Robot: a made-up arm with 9 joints. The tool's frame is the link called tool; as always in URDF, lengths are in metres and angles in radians. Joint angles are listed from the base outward. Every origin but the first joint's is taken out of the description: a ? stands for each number. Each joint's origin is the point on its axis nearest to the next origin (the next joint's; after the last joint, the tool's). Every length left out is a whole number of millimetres.
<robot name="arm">
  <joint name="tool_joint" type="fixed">
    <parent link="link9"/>
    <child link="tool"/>
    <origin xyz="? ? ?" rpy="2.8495 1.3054 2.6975"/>
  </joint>
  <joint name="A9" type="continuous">
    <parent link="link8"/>
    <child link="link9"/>
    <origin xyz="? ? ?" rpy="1.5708 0 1.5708"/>
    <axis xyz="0 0 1"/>
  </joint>
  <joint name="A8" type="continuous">
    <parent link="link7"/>
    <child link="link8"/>
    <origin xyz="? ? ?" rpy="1.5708 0 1.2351"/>
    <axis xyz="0 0 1"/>
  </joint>
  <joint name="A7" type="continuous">
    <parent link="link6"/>
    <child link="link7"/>
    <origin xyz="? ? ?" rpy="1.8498 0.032 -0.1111"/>
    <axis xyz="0 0 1"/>
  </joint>
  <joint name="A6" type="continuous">
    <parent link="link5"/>
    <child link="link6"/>
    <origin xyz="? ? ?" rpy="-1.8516 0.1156 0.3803"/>
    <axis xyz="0 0 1"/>
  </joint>
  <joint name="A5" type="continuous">
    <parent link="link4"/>
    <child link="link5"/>
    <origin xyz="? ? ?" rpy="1.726 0 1.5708"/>
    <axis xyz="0 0 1"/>
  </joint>
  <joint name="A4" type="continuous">
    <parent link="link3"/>
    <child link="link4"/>
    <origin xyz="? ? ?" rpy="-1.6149 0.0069 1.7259"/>
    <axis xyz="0 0 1"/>
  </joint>
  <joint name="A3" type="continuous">
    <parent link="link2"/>
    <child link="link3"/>
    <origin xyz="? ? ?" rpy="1.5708 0 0"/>
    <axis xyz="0 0 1"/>
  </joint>
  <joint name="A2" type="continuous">
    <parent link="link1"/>
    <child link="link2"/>
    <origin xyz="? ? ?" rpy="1.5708 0 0"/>
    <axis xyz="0 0 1"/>
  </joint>
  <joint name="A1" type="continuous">
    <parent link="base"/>
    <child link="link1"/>
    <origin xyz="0.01 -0.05 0.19" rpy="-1.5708 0 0"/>
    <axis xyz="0 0 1"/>
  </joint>
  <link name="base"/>
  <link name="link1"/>
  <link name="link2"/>
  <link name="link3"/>
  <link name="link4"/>
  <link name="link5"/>
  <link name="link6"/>
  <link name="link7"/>
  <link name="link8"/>
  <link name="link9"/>
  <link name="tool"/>
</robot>
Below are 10 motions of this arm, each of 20 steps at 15 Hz.
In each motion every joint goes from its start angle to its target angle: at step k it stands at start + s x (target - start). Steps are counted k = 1, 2, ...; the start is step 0. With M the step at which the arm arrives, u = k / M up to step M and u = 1 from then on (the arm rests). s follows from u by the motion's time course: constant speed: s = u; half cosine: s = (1 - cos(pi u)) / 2; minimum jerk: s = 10 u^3 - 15 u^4 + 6 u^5.
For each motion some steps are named. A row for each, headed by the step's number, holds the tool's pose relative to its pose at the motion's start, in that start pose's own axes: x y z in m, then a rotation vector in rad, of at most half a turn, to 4 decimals.
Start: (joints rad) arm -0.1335 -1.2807 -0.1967 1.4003 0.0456 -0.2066 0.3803 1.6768 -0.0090
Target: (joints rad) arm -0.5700 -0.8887 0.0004 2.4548 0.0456 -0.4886 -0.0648 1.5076 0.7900
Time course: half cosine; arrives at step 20
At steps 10, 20:
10: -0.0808 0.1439 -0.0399 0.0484 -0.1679 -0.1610
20: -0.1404 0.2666 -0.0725 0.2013 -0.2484 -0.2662

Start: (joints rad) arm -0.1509 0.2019 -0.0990 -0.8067 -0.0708 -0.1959 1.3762 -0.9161 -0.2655
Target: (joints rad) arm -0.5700 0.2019 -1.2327 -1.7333 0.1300 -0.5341 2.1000 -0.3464 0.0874
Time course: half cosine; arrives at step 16
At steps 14, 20:
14: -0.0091 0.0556 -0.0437 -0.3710 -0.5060 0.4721
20: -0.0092 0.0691 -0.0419 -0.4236 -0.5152 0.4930

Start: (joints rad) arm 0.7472 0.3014 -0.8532 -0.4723 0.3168 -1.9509 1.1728 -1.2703 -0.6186
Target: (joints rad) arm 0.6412 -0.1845 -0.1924 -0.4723 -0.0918 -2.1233 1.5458 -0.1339 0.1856
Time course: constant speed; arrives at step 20
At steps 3, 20:
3: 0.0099 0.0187 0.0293 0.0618 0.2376 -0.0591
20: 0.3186 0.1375 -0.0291 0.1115 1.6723 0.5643

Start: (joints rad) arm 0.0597 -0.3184 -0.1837 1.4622 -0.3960 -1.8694 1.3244 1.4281 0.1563
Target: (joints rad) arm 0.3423 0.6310 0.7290 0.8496 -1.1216 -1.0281 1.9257 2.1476 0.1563
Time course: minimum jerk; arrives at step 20
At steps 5, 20:
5: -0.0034 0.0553 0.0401 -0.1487 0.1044 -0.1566
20: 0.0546 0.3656 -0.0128 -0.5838 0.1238 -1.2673

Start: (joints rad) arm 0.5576 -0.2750 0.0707 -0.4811 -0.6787 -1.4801 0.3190 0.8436 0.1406
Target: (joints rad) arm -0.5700 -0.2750 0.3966 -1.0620 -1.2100 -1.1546 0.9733 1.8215 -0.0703
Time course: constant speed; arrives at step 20
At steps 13, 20:
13: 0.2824 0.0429 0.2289 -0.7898 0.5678 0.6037
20: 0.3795 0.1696 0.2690 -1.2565 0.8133 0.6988

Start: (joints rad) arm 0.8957 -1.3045 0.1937 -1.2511 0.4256 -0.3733 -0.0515 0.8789 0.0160
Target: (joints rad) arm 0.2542 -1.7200 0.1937 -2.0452 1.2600 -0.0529 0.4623 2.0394 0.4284
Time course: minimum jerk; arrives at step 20
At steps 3, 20:
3: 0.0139 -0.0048 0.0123 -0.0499 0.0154 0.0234
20: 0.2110 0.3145 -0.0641 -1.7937 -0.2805 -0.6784

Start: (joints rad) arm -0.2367 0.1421 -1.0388 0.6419 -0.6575 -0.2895 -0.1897 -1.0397 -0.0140
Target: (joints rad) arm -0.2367 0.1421 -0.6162 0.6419 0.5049 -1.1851 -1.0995 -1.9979 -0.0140
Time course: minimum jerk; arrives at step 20
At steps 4, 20:
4: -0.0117 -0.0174 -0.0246 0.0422 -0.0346 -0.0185
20: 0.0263 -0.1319 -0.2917 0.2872 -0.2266 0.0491

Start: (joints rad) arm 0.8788 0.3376 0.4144 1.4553 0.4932 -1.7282 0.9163 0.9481 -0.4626
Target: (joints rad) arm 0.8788 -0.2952 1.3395 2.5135 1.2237 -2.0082 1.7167 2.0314 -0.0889
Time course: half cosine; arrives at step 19
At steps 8, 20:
8: 0.0256 0.0185 0.0906 0.0344 0.0663 -0.1625
20: -0.1262 -0.0047 0.2069 0.0257 -0.1079 -0.2661

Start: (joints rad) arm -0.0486 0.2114 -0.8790 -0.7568 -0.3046 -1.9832 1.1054 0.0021 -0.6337
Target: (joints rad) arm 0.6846 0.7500 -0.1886 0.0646 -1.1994 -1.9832 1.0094 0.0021 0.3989
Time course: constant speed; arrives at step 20
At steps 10, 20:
10: -0.0230 0.2400 0.1582 -0.8678 0.1465 -0.5672
20: 0.0914 0.4098 0.1201 -1.5613 0.5455 -0.7768

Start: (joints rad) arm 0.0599 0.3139 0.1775 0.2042 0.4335 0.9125 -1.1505 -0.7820 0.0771
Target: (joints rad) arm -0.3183 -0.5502 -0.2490 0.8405 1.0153 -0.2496 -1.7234 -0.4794 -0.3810
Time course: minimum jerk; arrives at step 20
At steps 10, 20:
10: 0.2558 0.0705 0.1142 -0.1262 0.5761 0.1214
20: 0.4370 0.2181 0.0958 -0.4856 1.3146 -0.1029

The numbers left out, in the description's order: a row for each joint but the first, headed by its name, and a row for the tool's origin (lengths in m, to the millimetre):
tool: 0.15 -0.33 0
A9: 0.06 0.02 0
A8: -0.013 -0.006 0
A7: -0.038 -0.054 0
A6: -0.081 0.143 0
A5: 0.149 -0.038 0
A4: -0.065 -0.053 0
A3: 0.13 -0.104 0
A2: -0.05 0.05 0

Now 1 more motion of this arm.
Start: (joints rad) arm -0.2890 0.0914 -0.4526 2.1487 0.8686 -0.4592 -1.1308 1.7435 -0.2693
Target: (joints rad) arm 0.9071 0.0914 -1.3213 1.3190 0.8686 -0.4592 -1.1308 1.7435 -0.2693
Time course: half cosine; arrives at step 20
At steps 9, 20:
9: -0.1833 0.3294 0.1456 -0.8009 -0.3273 -0.3541
20: -0.1109 0.9074 -0.2190 -1.6565 -0.5563 -1.2748

